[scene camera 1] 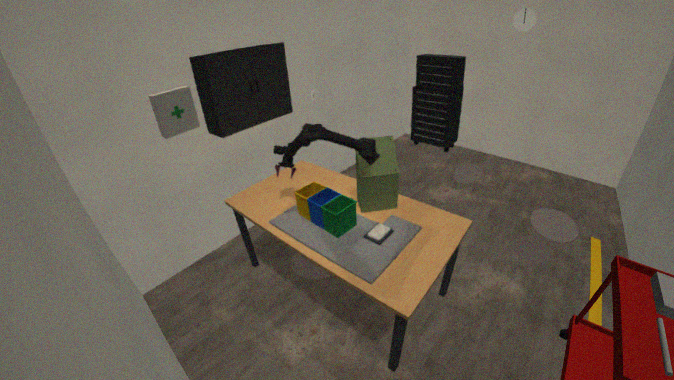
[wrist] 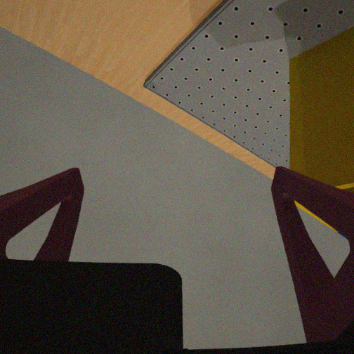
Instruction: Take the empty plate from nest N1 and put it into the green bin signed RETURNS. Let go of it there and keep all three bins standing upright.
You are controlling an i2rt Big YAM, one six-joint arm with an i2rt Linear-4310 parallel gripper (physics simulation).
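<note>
A small white plate lies in a dark square nest near the right end of the grey board; the nest's label is too small to read. The green bin stands upright on the board, left of the nest, at the right end of a row with the blue bin and the yellow bin, all upright. No sign is readable. My gripper is open and empty, raised over the far left part of the table, beyond the yellow bin and well away from the plate.
The grey perforated board lies on the wooden table. A tall olive-green box stands behind the board, beside the arm's base. A red cart stands on the floor at the right.
</note>
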